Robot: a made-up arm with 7 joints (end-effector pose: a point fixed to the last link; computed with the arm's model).
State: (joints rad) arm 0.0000 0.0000 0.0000 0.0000 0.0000 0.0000 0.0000
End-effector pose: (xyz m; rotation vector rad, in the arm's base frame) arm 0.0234 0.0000 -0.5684 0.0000 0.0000 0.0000
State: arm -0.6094 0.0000 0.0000 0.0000 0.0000 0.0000 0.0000
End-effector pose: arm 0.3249 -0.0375 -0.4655 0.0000 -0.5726 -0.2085
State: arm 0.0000 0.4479 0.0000 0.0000 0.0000 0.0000 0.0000
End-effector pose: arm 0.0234 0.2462 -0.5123 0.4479 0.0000 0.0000
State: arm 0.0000 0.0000 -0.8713 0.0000 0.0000 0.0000 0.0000
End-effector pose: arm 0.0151 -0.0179 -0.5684 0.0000 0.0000 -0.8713
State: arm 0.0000 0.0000 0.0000 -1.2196 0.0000 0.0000 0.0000
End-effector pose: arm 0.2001 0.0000 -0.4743 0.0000 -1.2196 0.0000
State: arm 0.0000 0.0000 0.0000 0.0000 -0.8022 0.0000 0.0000
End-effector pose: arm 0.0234 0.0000 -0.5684 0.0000 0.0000 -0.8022
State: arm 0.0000 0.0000 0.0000 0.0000 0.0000 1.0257 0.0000
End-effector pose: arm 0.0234 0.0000 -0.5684 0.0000 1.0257 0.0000
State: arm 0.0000 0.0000 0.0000 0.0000 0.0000 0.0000 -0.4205
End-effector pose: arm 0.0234 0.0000 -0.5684 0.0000 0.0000 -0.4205
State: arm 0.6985 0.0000 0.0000 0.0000 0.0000 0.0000 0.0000
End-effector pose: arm -0.3256 -0.0376 -0.4650 0.0000 0.6564 0.2389
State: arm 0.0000 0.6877 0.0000 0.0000 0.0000 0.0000 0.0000
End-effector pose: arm 0.0234 0.3608 -0.4392 0.6877 0.0000 0.0000
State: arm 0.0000 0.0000 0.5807 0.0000 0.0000 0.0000 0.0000
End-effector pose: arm 0.0196 0.0128 -0.5684 0.0000 0.0000 0.5807
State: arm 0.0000 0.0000 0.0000 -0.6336 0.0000 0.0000 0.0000
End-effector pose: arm 0.1302 0.0000 -0.5472 0.0000 -0.6336 0.0000
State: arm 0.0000 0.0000 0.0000 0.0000 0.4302 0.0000 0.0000
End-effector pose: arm 0.0234 0.0000 -0.5684 0.0000 0.0000 0.4302
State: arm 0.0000 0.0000 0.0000 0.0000 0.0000 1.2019 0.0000
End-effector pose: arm 0.0234 0.0000 -0.5684 0.0000 1.2019 0.0000
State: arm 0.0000 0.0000 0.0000 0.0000 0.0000 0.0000 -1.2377
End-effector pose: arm 0.0234 0.0000 -0.5684 0.0000 0.0000 -1.2377
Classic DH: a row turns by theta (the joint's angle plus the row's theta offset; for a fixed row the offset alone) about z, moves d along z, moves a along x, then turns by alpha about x. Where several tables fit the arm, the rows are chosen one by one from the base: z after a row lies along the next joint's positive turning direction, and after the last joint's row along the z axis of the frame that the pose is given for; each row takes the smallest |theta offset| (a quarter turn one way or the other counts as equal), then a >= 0, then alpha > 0; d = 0 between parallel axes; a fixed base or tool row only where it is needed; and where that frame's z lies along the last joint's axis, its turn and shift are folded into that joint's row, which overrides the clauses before.
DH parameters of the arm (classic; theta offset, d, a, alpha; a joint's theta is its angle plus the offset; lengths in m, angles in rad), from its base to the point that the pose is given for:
base (fixed): 0 0 0 -1.2217
joint 1: 1.5708 0 0 1.5708
joint 2: 1.2217 0 0 -1.5708
joint 3: -1.5708 -0.3949 0.0444 -1.5708
joint 4: 0 0 -0.021 1.5708
joint 5: 0 -0.1735 0 -1.5708
joint 6: 0 0 0 1.5708
joint 7: 0 0 0 0

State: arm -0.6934 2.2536 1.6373 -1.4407 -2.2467 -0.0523 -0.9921
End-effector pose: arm -0.2314 0.2358 0.3585 1.8850 1.9109 1.2284
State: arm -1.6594 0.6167 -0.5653 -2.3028 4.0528 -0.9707 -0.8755
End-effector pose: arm 0.2954 -0.0812 0.1675 -1.4700 -0.4918 -0.1516
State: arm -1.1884 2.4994 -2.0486 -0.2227 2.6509 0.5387 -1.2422
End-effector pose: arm -0.2567 0.4509 0.2412 1.4360 -0.3553 0.7532
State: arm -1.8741 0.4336 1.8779 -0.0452 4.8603 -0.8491 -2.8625
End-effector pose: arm 0.5417 0.0184 0.1766 2.8767 -0.4656 -0.5687
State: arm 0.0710 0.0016 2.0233 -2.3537 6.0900 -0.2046 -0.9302
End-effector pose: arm -0.1026 0.1621 -0.2811 2.5931 0.0415 0.2181
